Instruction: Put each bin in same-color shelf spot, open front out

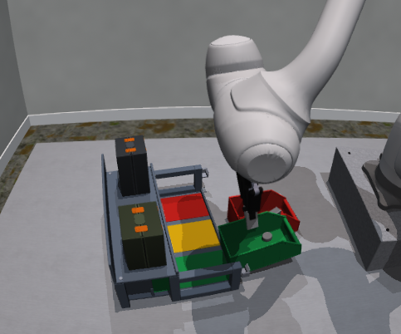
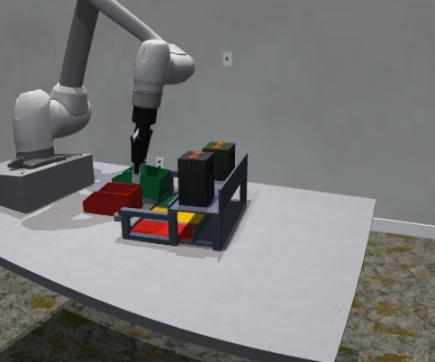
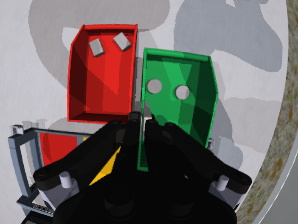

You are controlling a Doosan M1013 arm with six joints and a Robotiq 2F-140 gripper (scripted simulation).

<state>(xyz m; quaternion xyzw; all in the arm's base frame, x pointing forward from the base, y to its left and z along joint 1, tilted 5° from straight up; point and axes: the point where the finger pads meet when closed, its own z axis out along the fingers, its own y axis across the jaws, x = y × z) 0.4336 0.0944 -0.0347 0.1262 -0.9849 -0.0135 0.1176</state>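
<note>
Now: hand 20 mm past the green bin, 40 mm to the right of it and 40 mm above it. Also, from my hand: red bin: 50 mm behind, 80 mm to the right, 70 mm below.
</note>
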